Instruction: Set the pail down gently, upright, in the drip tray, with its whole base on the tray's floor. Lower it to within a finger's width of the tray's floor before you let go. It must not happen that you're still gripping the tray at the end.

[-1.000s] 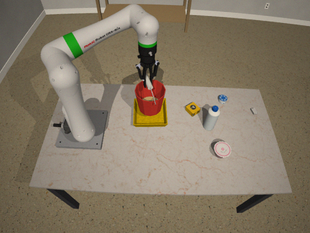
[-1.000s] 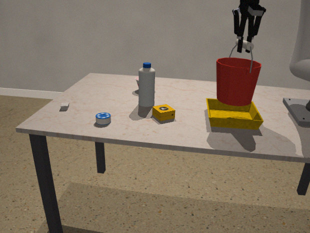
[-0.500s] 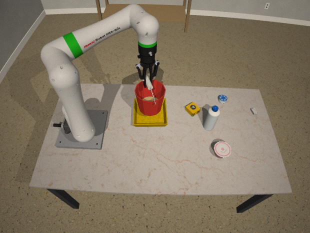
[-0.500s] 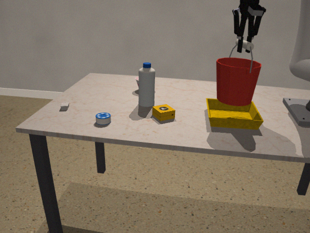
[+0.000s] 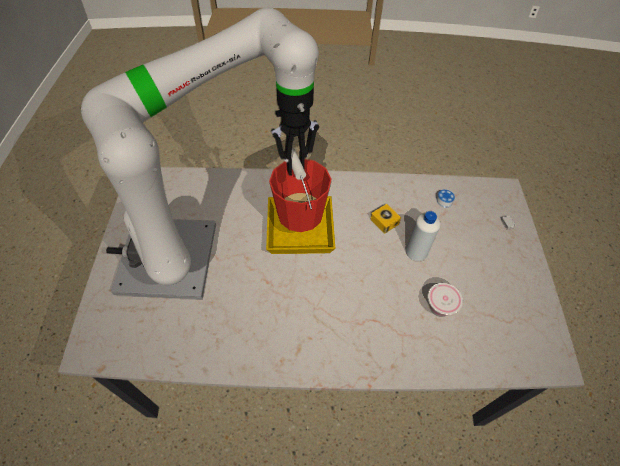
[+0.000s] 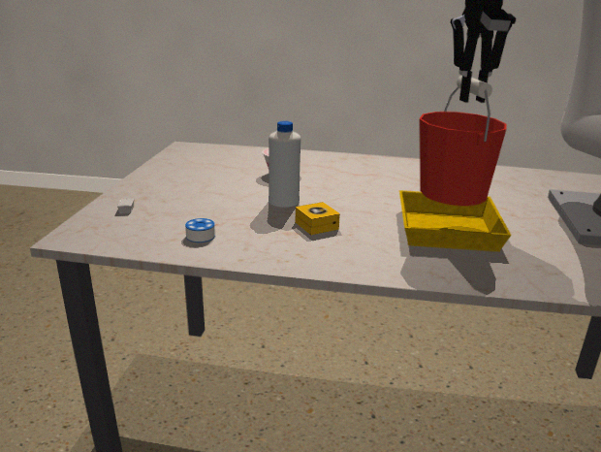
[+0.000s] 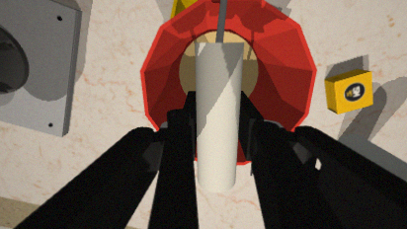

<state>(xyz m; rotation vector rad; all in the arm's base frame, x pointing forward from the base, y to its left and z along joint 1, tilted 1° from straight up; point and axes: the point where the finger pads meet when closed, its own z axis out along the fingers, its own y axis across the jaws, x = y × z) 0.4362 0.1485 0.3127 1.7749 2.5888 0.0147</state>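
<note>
Now: hand 100 mm above the red pail and 10 mm short of it. The rest, counted from my hand: white bottle (420 mm ahead, 240 mm below, 60 mm to the right); then drip tray (320 mm below, 10 mm to the left, 10 mm ahead); then pink-rimmed round dish (480 mm ahead, 290 mm below, 270 mm to the right).
</note>
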